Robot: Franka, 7 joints.
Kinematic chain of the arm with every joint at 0, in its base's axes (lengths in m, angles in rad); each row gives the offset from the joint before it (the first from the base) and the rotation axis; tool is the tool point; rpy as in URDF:
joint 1: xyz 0 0 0.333 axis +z
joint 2: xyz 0 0 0 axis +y
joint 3: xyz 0 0 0.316 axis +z
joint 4: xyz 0.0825 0 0 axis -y
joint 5: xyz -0.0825 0 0.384 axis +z
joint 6: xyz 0 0 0 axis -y
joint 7: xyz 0.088 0 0 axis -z
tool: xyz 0 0 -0.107 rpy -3.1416 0 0
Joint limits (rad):
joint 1: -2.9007..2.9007
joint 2: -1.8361..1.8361
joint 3: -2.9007..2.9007
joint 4: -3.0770..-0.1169
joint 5: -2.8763..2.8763
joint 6: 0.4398..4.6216
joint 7: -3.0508..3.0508
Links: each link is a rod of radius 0.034 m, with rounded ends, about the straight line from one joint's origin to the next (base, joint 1, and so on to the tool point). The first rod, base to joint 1, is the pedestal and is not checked.
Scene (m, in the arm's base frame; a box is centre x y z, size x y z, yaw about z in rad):
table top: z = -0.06
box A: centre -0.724 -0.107 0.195 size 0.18 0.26 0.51 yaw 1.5
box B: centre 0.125 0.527 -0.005 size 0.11 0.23 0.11 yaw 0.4
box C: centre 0.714 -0.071 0.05 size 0.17 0.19 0.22 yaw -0
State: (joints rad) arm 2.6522 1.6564 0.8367 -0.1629 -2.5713 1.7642 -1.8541
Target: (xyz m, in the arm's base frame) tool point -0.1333 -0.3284 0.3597
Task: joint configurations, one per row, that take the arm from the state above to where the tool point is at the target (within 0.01 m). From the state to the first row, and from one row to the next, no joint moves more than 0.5 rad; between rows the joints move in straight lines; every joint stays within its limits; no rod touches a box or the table.
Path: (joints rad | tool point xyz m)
1: 2.3142 1.1694 0.7540 -0.5591 -2.1351 1.8305 -1.9159 | -0.6431 0.5310 0.4434
2: 1.9761 0.6823 0.6714 -0.9553 -1.6988 1.8968 -1.9776 | -0.4870 0.5865 0.6160
3: 1.6381 0.1953 0.5887 -1.3515 -1.2626 1.9631 -2.0394 | -0.2998 0.5688 0.7135
4: 1.3001 -0.2917 0.5061 -1.7476 -0.8264 2.0294 -2.1011 | -0.1242 0.4894 0.7460
5: 0.9621 -0.7787 0.4234 -2.1438 -0.3902 2.0957 -2.1629 | 0.0073 0.3652 0.7298
6: 1.3498 -0.2855 0.5989 -2.2286 -0.8874 2.1896 -2.1086 | -0.1759 0.4710 0.5052
7: 1.7375 0.2077 0.7744 -2.3134 -1.3846 2.2835 -2.0544 | -0.4051 0.3203 0.2743
8: 2.1252 0.7009 0.9499 -2.3982 -1.8818 2.3775 -2.0001 | -0.4567 -0.0224 0.1326
9: 2.5130 1.1941 1.1255 -2.4830 -2.3791 2.4714 -1.9459 | -0.2711 -0.3239 0.1302
10: 2.9007 1.6873 1.3010 -2.5678 -2.8763 2.5653 -1.8916 | -0.0027 -0.4197 0.2350
11: 2.6266 1.7617 1.3876 -2.6544 -2.7540 2.6653 -1.8729 | -0.0730 -0.3844 0.2988
12: 2.3525 1.8361 1.4742 -2.7410 -2.6317 2.7653 -1.8541 | -0.1333 -0.3284 0.3597

